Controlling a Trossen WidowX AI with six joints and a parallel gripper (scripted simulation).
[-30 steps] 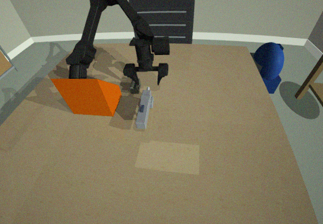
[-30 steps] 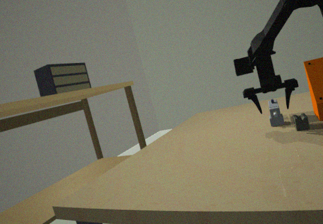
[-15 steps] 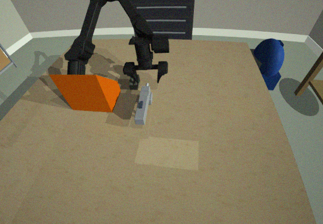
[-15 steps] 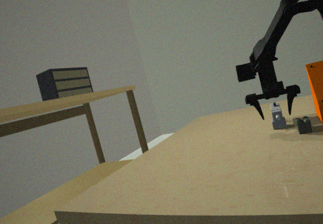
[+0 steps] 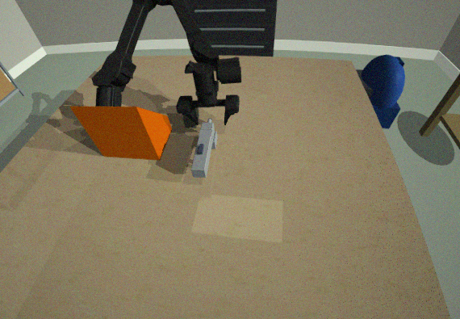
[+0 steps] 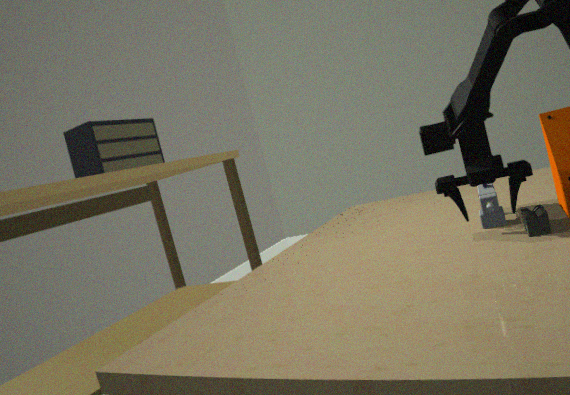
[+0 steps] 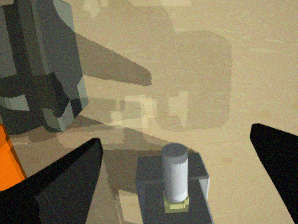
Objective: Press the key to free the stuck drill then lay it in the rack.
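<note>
The drill lies 60 mm to the right of my gripper tip and 20 mm above it. Round my gripper tip: dark blue key (150 mm to the right, 20 mm ahead, 20 mm above); then rack (80 mm behind, 40 mm to the left, 10 mm below); then long light grey block (120 mm to the right, 10 mm ahead, 10 mm above).
</note>
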